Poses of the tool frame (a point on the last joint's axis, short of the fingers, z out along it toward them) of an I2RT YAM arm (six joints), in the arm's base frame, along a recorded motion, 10 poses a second.
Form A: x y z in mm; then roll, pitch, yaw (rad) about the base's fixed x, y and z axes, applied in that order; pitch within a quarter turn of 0, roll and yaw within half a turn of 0.
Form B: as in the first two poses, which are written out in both.
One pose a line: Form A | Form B
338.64, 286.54, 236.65, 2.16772, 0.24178, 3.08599 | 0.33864, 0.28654, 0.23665, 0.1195, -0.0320, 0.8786, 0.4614
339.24, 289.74, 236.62, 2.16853, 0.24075, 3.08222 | 0.33924, 0.28974, 0.23662, 0.1199, -0.0301, 0.8788, 0.4608
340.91, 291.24, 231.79, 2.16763, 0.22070, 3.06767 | 0.34091, 0.29124, 0.23179, 0.1144, -0.0190, 0.8797, 0.4612
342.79, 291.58, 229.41, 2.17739, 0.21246, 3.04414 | 0.34279, 0.29158, 0.22941, 0.1163, -0.0062, 0.8824, 0.4559
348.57, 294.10, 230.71, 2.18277, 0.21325, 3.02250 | 0.34857, 0.29410, 0.23071, 0.1216, 0.0035, 0.8836, 0.4522
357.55, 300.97, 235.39, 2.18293, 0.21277, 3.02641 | 0.35755, 0.30097, 0.23539, 0.1205, 0.0019, 0.8836, 0.4524
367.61, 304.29, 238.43, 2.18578, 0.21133, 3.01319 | 0.36761, 0.30429, 0.23843, 0.1228, 0.0082, 0.8843, 0.4504
